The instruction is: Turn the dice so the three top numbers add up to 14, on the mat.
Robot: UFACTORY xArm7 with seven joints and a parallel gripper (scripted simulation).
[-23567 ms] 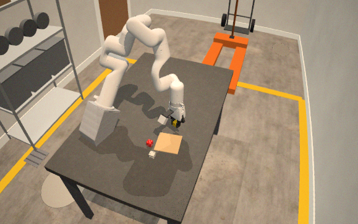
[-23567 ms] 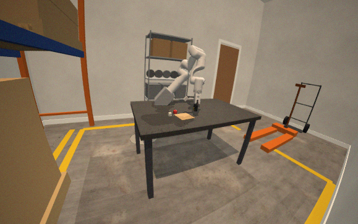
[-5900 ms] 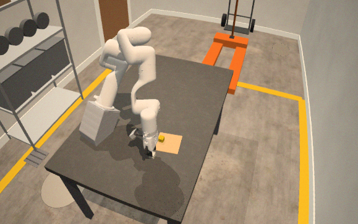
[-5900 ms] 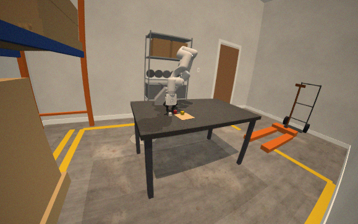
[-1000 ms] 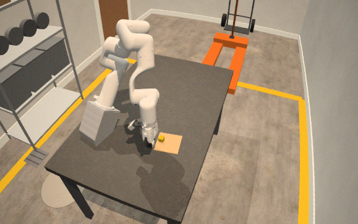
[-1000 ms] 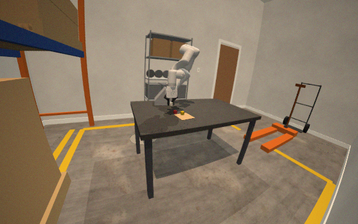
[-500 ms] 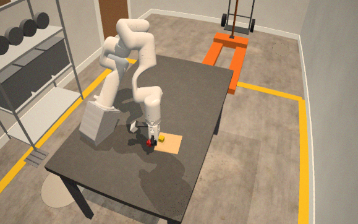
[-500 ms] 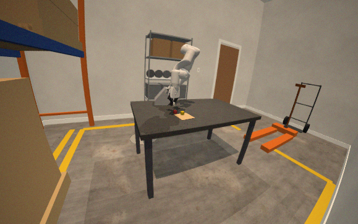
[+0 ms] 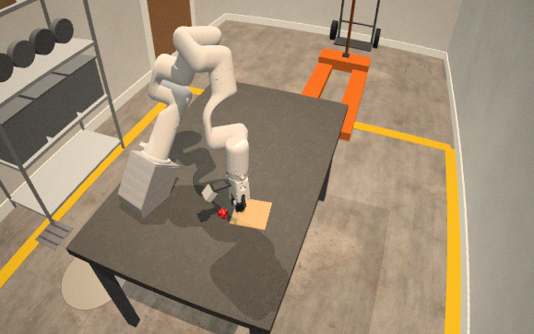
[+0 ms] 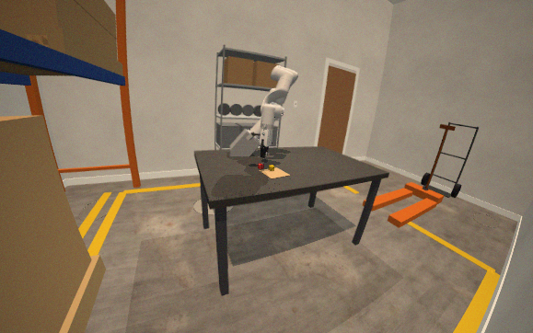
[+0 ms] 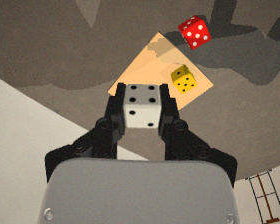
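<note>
Now: the yellow die 100 mm below my hand, 70 mm to the left of it and 30 mm behind it. From my hand the other things lie so: mat: 120 mm below, 70 mm to the left, 20 mm ahead; red die: 110 mm below, 80 mm behind, 20 mm to the left; white die: 10 mm below.
</note>
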